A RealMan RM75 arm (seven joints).
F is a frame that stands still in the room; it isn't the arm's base.
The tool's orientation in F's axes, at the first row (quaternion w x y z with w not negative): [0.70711, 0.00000, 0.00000, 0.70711]
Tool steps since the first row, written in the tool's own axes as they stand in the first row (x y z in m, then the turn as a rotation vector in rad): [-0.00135, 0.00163, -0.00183, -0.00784, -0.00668, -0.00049]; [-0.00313, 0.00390, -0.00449, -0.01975, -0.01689, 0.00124]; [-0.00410, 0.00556, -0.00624, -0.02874, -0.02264, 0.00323]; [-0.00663, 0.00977, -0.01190, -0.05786, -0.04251, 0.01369]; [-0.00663, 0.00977, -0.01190, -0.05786, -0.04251, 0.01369]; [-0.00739, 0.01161, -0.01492, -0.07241, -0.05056, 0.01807]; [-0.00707, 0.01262, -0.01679, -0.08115, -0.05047, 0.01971]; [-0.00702, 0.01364, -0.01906, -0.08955, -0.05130, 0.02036]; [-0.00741, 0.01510, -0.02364, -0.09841, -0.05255, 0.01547]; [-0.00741, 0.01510, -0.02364, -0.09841, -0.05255, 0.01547]
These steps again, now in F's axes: [-0.00163, -0.00135, -0.00183, 0.00668, -0.00784, -0.00049]; [-0.00390, -0.00313, -0.00449, 0.01689, -0.01975, 0.00124]; [-0.00556, -0.00410, -0.00624, 0.02264, -0.02874, 0.00323]; [-0.00977, -0.00663, -0.01190, 0.04251, -0.05786, 0.01369]; [-0.00977, -0.00663, -0.01190, 0.04251, -0.05786, 0.01369]; [-0.01161, -0.00739, -0.01492, 0.05056, -0.07241, 0.01807]; [-0.01262, -0.00707, -0.01679, 0.05047, -0.08115, 0.01971]; [-0.01364, -0.00702, -0.01906, 0.05130, -0.08955, 0.02036]; [-0.01510, -0.00741, -0.02364, 0.05255, -0.09841, 0.01547]; [-0.01510, -0.00741, -0.02364, 0.05255, -0.09841, 0.01547]
